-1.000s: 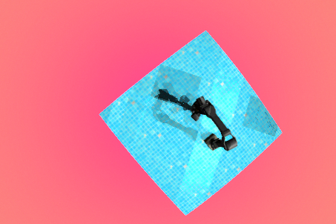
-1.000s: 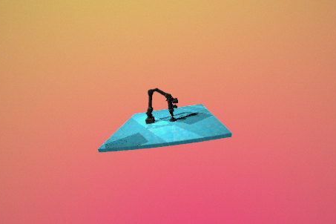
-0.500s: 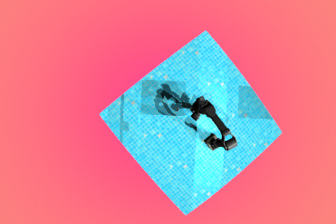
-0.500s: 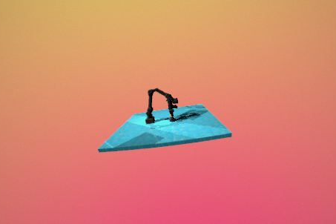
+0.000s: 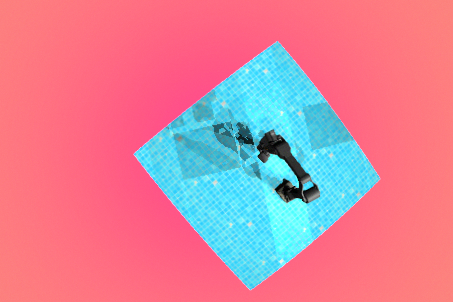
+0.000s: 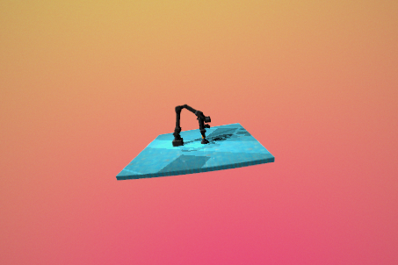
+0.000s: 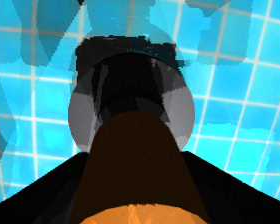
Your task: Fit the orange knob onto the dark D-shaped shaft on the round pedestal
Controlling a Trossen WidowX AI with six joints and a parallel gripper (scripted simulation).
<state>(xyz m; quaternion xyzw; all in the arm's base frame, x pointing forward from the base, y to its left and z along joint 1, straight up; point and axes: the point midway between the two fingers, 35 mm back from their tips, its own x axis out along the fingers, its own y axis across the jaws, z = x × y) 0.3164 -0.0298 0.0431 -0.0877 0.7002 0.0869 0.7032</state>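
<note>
The orange knob lies 20 mm above my gripper tip. The rest, counted from my gripper tip: round pedestal 40 mm below.
</note>
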